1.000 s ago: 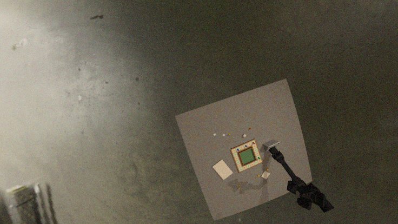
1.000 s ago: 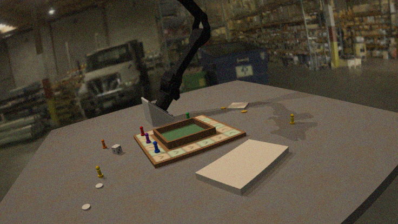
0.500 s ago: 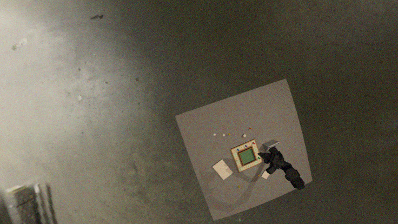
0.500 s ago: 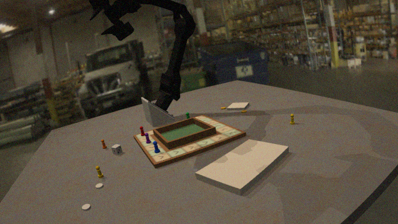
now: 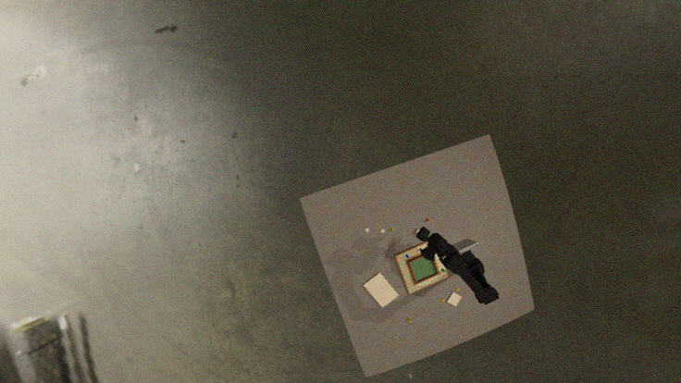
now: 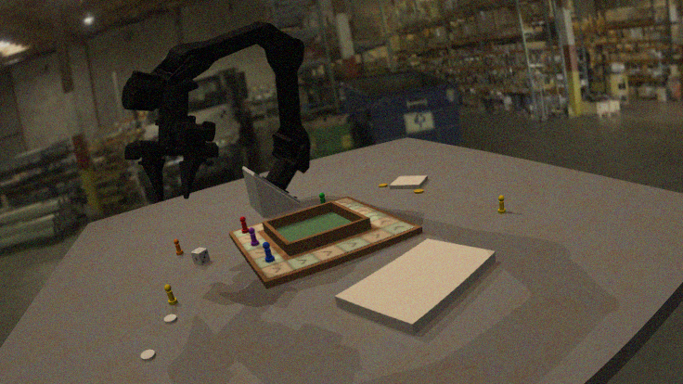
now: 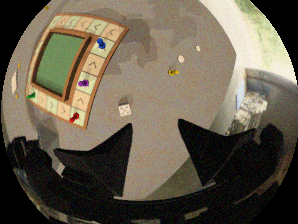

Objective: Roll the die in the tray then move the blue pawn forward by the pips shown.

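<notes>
Right now my gripper tip is 30 mm past the white die, 20 mm to the right of it and 130 mm above it. Round my gripper tip: purple pawn: 20 mm behind, 130 mm to the left, 110 mm below; then orange pawn: 110 mm behind, 30 mm to the right, 120 mm below; then blue pawn: 80 mm ahead, 140 mm to the left, 110 mm below.
</notes>
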